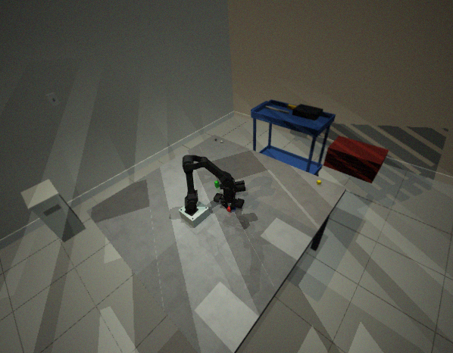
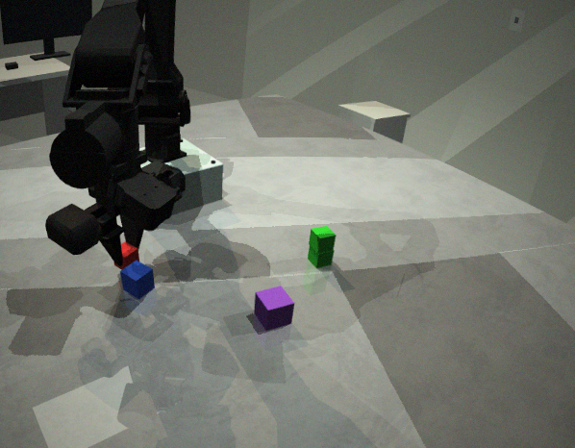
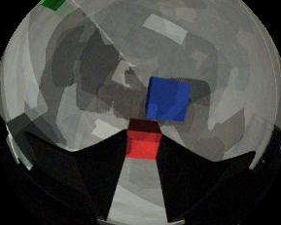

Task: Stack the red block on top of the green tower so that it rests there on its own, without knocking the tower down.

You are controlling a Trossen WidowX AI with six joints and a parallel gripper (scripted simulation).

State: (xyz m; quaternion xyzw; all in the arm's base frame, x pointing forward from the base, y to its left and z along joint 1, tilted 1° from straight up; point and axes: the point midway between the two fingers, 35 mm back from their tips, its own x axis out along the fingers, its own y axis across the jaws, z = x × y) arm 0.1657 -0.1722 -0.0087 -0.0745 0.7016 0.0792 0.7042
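The blue block lies 4 cm ahead of my gripper tip, 1 cm to the right of it and 1 cm below it. The rest, counted from my gripper tip: red block (right at my gripper tip); then yellow block (55 cm ahead, 40 cm to the right, 1 cm below); then purple block (18 cm ahead, 8 cm to the left).
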